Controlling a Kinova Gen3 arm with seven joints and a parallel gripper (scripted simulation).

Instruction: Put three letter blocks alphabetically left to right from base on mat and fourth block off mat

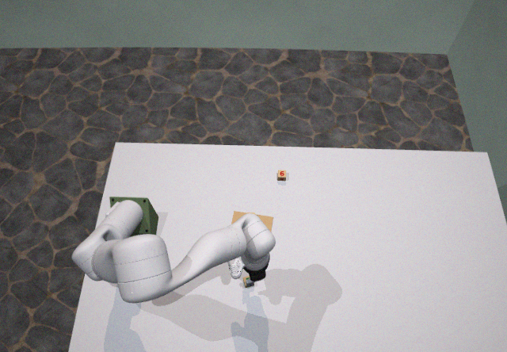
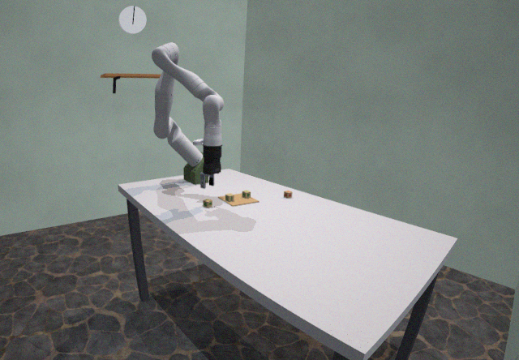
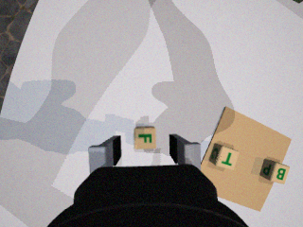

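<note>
Now: the F block 9 cm below my hand. Round my hand: tan mat: 2 cm behind, 17 cm to the left, 10 cm below; 6 block: 6 cm ahead, 40 cm to the left, 9 cm below; B block: 3 cm behind, 22 cm to the left, 9 cm below.
</note>
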